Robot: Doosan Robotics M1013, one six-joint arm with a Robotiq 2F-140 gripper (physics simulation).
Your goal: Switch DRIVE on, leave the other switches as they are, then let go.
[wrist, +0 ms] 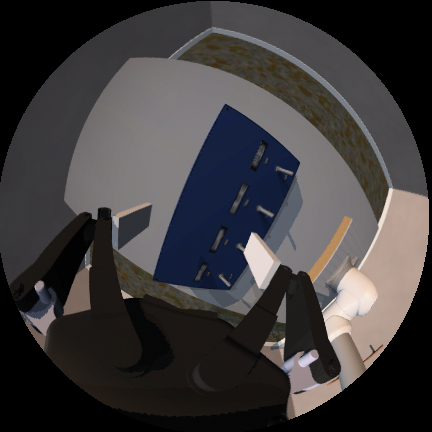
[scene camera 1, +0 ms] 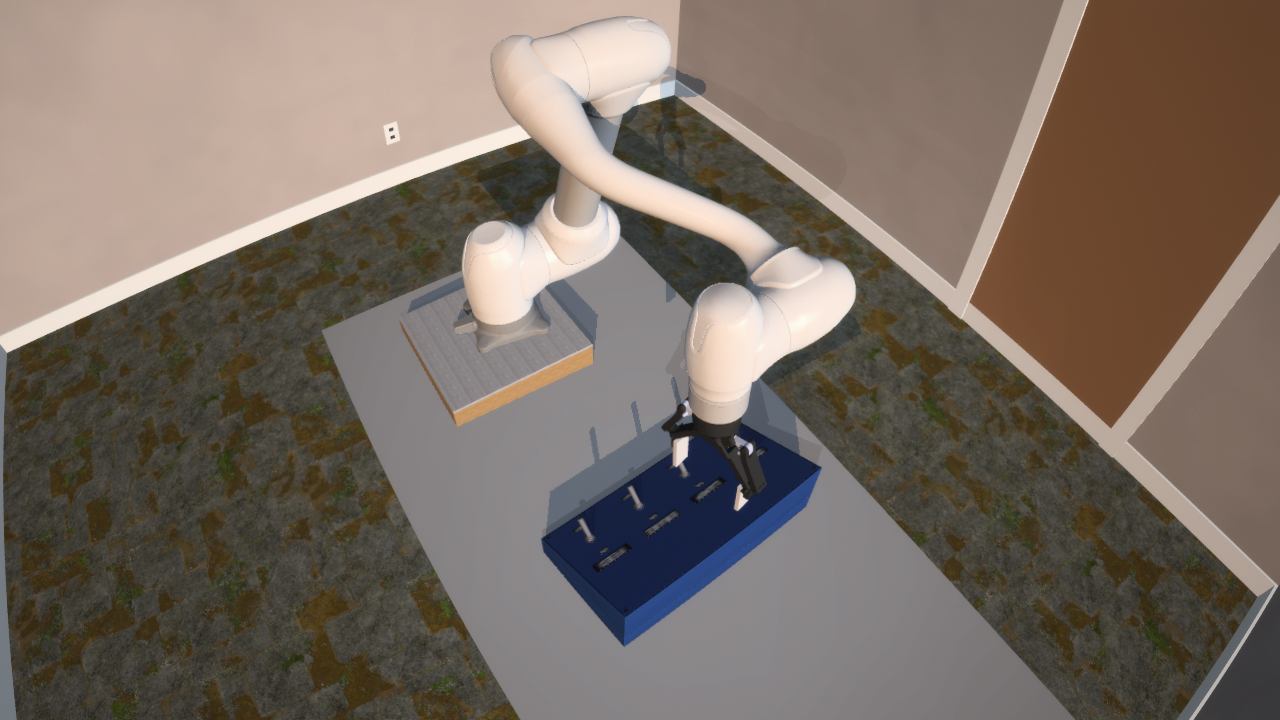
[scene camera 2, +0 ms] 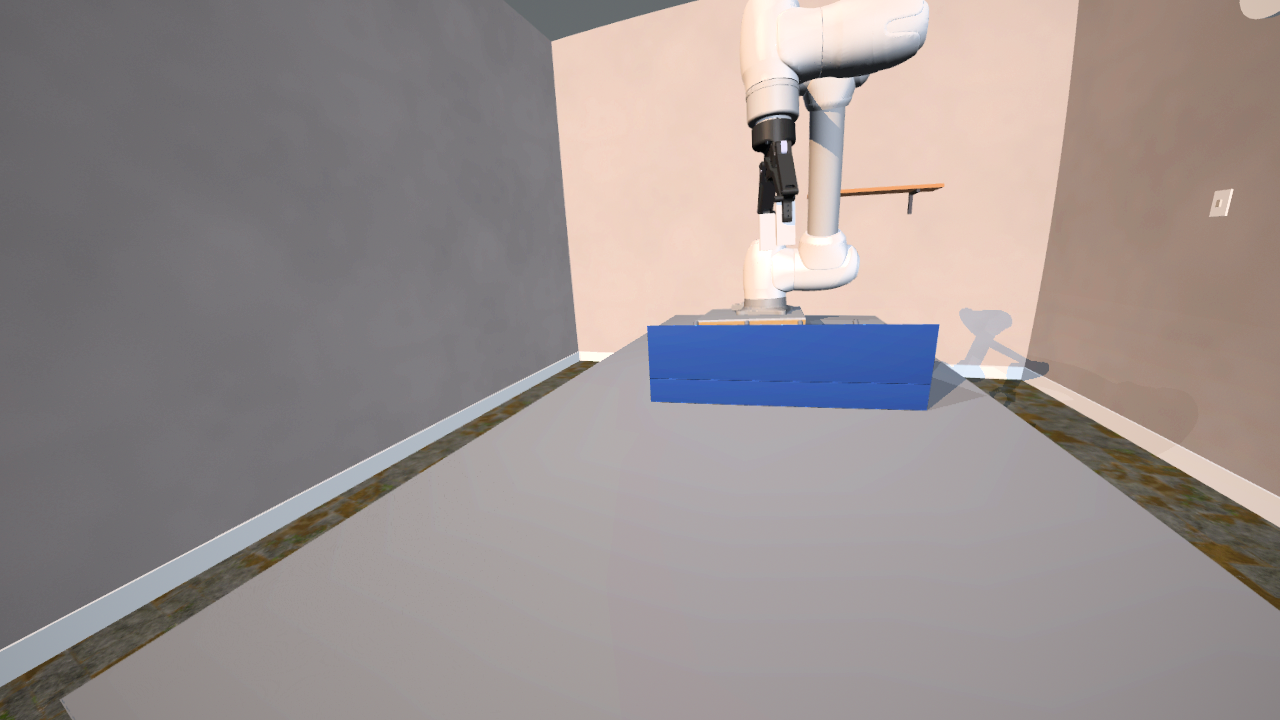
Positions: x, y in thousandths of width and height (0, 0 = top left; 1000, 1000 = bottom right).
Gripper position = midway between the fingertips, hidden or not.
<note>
In view: my gripper (scene camera 2: 606, 344) and a blue switch box (scene camera 1: 502, 781).
My gripper is seen too in the wrist view (wrist: 459, 531) and in scene camera 1 (scene camera 1: 555, 670). The blue switch box is seen too in the wrist view (wrist: 545, 399) and in scene camera 2 (scene camera 2: 675, 509).
</note>
